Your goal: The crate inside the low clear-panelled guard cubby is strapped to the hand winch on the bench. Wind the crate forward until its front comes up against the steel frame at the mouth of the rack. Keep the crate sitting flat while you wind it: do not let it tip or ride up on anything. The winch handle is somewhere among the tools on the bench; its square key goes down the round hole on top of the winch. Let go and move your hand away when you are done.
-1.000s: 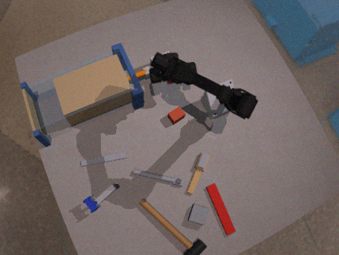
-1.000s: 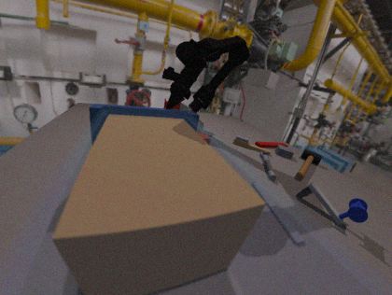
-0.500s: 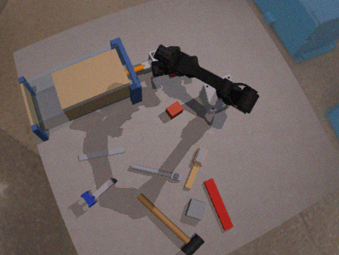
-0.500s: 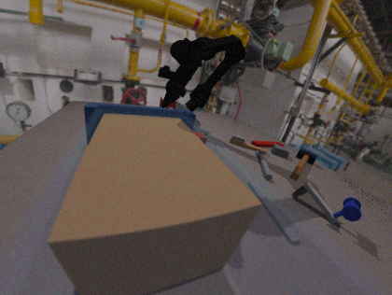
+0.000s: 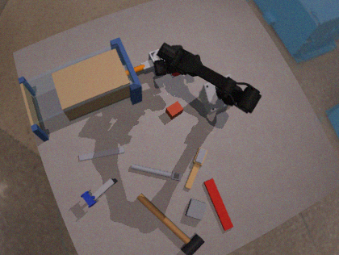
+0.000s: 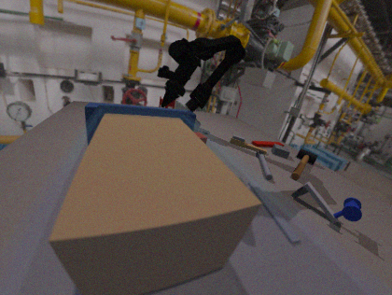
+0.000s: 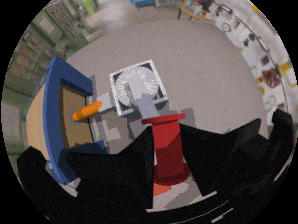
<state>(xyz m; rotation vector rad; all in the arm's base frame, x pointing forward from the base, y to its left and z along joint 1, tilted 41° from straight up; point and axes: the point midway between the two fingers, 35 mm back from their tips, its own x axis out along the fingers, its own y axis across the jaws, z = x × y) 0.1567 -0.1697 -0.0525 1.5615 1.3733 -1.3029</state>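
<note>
The red-knobbed crank lies 10 mm ahead of my gripper tip, 20 mm to the right of it and 30 mm below it. From my gripper tip the other things lie so: blue steel frame 170 mm ahead, 90 mm to the right, 30 mm below; red knob 20 mm to the left; grey winch 90 mm to the right, 100 mm below.
</note>
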